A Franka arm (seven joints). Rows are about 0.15 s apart.
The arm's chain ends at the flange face. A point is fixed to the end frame.
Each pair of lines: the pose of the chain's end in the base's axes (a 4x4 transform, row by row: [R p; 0 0 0 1], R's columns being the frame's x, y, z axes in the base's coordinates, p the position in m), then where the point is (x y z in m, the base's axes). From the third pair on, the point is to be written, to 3 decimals.
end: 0.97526, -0.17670, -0.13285, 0.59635; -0.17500, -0.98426, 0.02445, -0.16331; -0.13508, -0.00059, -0.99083, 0.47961; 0, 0, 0, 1
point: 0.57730 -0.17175 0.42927
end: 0.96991, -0.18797, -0.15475, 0.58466; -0.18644, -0.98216, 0.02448, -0.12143; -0.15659, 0.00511, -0.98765, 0.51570; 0, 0, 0, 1
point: 0.56439 -0.12972 0.46582
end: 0.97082, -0.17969, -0.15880, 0.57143; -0.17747, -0.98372, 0.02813, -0.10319; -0.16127, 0.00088, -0.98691, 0.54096; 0, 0, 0, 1
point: 0.551 -0.111 0.491
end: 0.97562, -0.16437, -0.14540, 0.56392; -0.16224, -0.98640, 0.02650, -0.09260; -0.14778, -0.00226, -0.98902, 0.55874; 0, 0, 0, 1
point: 0.544 -0.101 0.509
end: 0.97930, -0.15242, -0.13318, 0.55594; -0.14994, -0.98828, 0.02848, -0.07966; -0.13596, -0.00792, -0.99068, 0.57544; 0, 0, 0, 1
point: 0.537 -0.088 0.525
